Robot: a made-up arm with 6 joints. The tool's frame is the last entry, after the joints.
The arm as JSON. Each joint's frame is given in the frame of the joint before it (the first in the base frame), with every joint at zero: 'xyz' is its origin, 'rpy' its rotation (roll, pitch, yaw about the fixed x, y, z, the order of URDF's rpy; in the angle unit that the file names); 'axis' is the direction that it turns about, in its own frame. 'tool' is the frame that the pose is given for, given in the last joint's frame.
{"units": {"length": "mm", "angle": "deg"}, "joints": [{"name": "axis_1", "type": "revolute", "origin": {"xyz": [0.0, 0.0, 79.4], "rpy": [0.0, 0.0, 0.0]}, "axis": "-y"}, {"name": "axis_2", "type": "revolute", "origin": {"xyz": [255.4, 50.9, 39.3], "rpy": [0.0, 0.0, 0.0]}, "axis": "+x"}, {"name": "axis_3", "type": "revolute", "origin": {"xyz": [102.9, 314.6, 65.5], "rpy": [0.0, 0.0, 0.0]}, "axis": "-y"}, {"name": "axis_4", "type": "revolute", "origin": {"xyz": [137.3, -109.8, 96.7], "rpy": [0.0, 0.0, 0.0]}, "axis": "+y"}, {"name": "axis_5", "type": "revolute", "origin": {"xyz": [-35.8, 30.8, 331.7], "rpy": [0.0, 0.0, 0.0]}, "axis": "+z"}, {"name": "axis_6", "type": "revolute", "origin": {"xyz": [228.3, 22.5, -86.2], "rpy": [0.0, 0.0, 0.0]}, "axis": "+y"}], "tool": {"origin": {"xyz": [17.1, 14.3, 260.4], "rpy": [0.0, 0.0, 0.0]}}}
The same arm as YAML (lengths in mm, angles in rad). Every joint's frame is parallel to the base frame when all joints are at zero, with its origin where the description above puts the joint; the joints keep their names.
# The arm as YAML. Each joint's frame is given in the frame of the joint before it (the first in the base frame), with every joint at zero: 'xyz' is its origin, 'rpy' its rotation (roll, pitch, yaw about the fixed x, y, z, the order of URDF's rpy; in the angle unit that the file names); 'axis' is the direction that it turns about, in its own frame. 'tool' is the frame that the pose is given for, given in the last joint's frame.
units:
  length: mm
  angle: rad
joints:
  - name: axis_1
    type: revolute
    origin:
      xyz: [0.0, 0.0, 79.4]
      rpy: [0.0, 0.0, 0.0]
    axis: [0.0, -1.0, 0.0]
  - name: axis_2
    type: revolute
    origin:
      xyz: [255.4, 50.9, 39.3]
      rpy: [0.0, 0.0, 0.0]
    axis: [1.0, 0.0, 0.0]
  - name: axis_3
    type: revolute
    origin:
      xyz: [102.9, 314.6, 65.5]
      rpy: [0.0, 0.0, 0.0]
    axis: [0.0, -1.0, 0.0]
  - name: axis_4
    type: revolute
    origin:
      xyz: [137.3, -109.8, 96.7]
      rpy: [0.0, 0.0, 0.0]
    axis: [0.0, 1.0, 0.0]
  - name: axis_5
    type: revolute
    origin:
      xyz: [-35.8, 30.8, 331.7]
      rpy: [0.0, 0.0, 0.0]
    axis: [0.0, 0.0, 1.0]
  - name: axis_6
    type: revolute
    origin:
      xyz: [228.3, 22.5, -86.2]
      rpy: [0.0, 0.0, 0.0]
    axis: [0.0, 1.0, 0.0]
tool:
  origin:
    xyz: [17.1, 14.3, 260.4]
    rpy: [0.0, 0.0, 0.0]

